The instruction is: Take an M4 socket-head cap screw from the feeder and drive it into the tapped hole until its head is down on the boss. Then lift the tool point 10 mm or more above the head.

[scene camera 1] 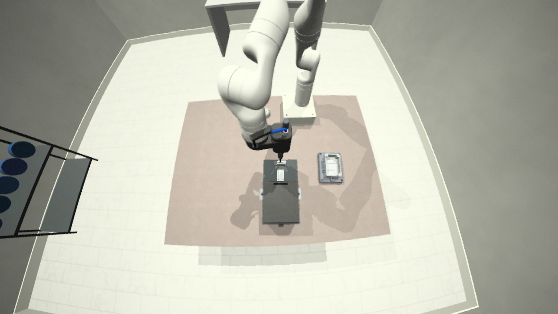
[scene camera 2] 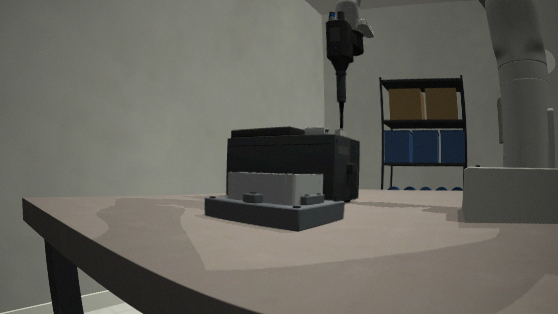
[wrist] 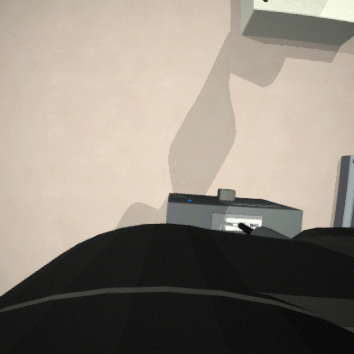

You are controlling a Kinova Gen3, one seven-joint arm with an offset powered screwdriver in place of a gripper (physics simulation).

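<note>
The screw feeder (scene camera 1: 281,206) (scene camera 2: 280,159) (wrist: 192,213) is a dark box with a small light pick-up block at one end of its top. My screwdriver (scene camera 1: 280,158) (scene camera 2: 341,127) (wrist: 244,228) points straight down, with its bit tip at that block; a gap or contact is too small to tell. No screw can be made out at the tip. A light grey housing (scene camera 1: 332,164) (scene camera 2: 260,187) sits in a dark grey fixture plate (scene camera 1: 321,176) (scene camera 2: 250,213) (wrist: 344,195) beside the feeder, apart from the tip. The tapped hole and boss cannot be made out.
The arm's pale base block (scene camera 1: 291,116) (scene camera 2: 510,195) (wrist: 295,27) stands behind the feeder on the table (scene camera 1: 215,150) (scene camera 2: 280,250) (wrist: 75,125). A shelf rack (scene camera 2: 382,145) with brown boxes and blue bins stands beyond the table. The black tool body hides the lower wrist view.
</note>
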